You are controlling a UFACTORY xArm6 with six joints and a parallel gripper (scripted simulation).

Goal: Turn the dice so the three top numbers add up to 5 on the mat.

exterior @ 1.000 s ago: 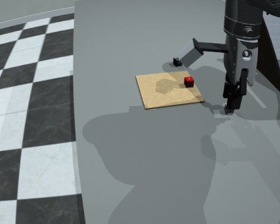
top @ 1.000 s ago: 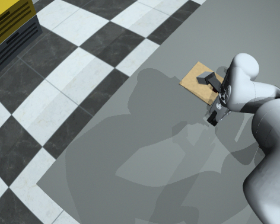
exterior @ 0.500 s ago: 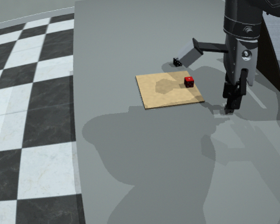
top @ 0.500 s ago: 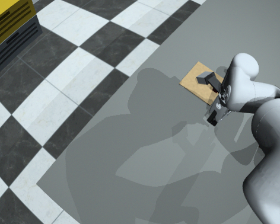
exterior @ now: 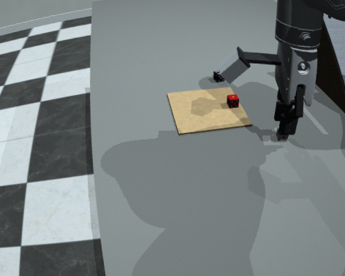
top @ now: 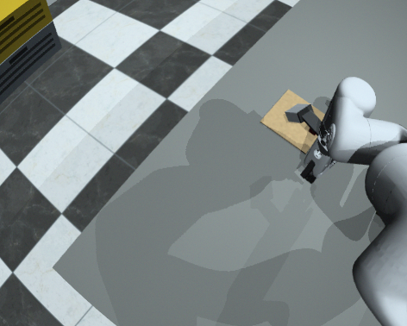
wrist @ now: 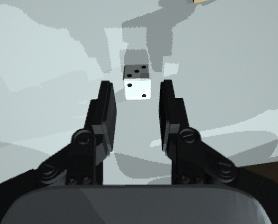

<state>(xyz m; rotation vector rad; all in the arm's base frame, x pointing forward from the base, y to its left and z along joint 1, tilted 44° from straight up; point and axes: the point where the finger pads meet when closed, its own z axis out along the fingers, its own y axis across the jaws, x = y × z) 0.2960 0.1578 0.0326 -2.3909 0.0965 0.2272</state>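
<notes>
My gripper is now 40 mm above the white die. Round my hand: red die (70 mm ahead, 110 mm to the right, 30 mm below); tan mat (120 mm ahead, 110 mm to the right, 40 mm below); black die (80 mm ahead, 220 mm to the right, 40 mm below).
</notes>
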